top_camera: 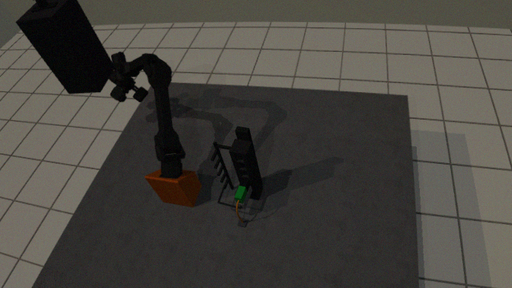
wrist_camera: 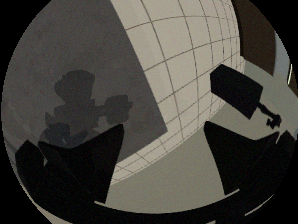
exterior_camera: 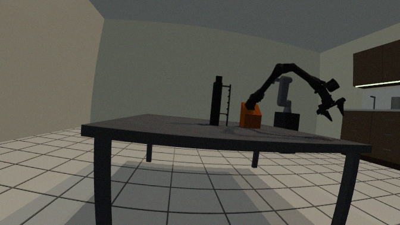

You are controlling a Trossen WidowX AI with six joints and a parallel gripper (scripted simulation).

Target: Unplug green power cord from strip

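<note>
The green plug is 620 mm ahead of my gripper tip, 520 mm to the right of it and 10 mm above it.
</note>
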